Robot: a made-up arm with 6 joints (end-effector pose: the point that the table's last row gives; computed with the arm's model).
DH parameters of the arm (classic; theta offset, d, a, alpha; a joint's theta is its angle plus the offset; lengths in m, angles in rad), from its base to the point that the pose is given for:
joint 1: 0 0.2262 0 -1.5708
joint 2: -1.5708 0 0.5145 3.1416
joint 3: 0 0 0 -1.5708
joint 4: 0 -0.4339 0 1.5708
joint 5: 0 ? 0 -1.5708
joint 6: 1.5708 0 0 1.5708
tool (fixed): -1.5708 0 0 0
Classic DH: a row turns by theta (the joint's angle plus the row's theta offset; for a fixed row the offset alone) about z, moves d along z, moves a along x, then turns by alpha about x.
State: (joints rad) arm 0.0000 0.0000 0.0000 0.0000 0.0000 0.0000
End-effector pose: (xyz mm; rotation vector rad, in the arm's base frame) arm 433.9 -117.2 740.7 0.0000 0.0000 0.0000
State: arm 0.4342 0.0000 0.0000 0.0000 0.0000 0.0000
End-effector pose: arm 442.9 76.2 740.7 0.0000 0.0000 0.4342
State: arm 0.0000 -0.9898 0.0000 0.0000 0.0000 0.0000
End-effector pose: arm -191.9 -117.2 871.3 0.0000 -0.9898 0.0000
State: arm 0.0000 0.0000 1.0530 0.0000 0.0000 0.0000
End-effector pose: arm 214.8 -117.2 1117.7 0.0000 -1.0530 0.0000
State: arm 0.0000 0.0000 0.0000 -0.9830 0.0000 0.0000
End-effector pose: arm 433.9 -65.0 643.2 0.9830 0.0000 0.0000
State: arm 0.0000 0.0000 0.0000 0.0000 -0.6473 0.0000
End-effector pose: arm 433.9 -117.2 740.7 0.0000 0.6473 0.0000
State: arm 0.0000 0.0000 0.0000 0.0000 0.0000 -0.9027
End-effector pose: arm 433.9 -117.2 740.7 0.9027 0.0000 0.0000
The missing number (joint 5, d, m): 0.1172
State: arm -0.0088 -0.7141 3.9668 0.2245 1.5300 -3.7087
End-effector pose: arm -325.5 -111.4 180.5 -2.5609 -0.2505 0.1734
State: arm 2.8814 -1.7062 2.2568 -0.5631 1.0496 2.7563
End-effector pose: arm 848.0 -123.2 -118.3 1.1579 1.7248 -0.4419
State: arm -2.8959 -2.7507 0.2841 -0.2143 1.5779 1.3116
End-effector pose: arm 578.2 263.0 -178.5 1.3985 1.3443 -1.0595
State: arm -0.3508 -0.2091 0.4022 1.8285 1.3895 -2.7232
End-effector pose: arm 182.6 -35.0 1071.3 0.4185 0.3233 0.8762
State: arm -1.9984 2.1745 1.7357 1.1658 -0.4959 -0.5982
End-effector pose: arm -399.5 -765.3 -152.7 0.3411 1.1547 -2.0642
